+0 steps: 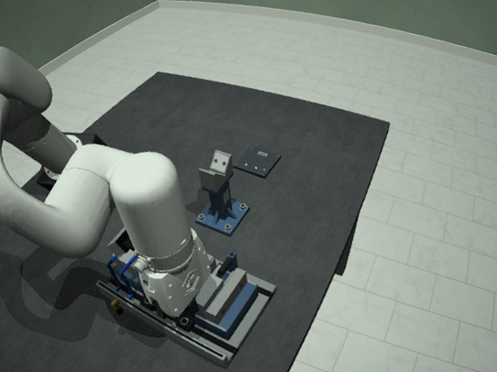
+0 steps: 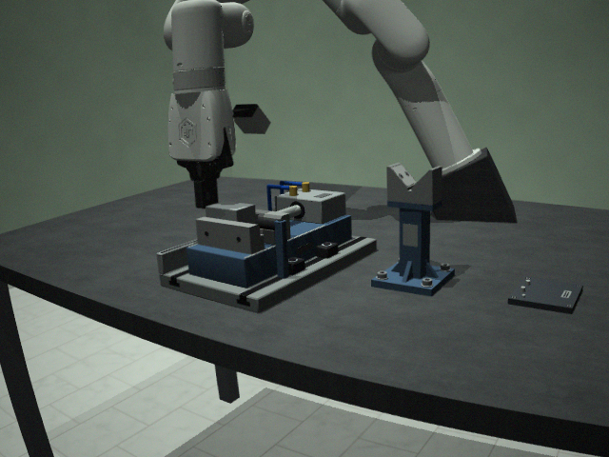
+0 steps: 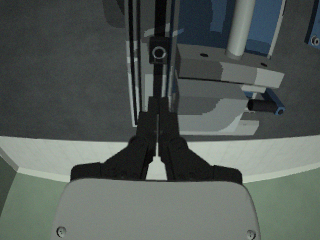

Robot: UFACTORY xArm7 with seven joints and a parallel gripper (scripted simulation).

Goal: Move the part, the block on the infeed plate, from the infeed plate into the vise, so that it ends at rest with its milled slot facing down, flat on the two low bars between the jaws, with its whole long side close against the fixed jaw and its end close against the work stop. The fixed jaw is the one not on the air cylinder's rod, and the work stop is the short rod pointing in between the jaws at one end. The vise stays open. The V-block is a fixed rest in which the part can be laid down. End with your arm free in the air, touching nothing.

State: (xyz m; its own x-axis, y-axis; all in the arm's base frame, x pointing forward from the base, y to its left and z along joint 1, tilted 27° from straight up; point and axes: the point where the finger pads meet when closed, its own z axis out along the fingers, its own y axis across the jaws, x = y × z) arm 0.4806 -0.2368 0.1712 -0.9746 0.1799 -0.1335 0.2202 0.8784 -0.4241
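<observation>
Right now the part is 40 mm to the left of my hand, 40 mm below it and 10 mm ahead of it. Also, from my hand: work stop (110 mm to the left, 30 mm below, 20 mm ahead); moving jaw (70 mm to the left, 50 mm below, 20 mm behind); fixed jaw (60 mm to the left, 50 mm below, 40 mm ahead).
</observation>
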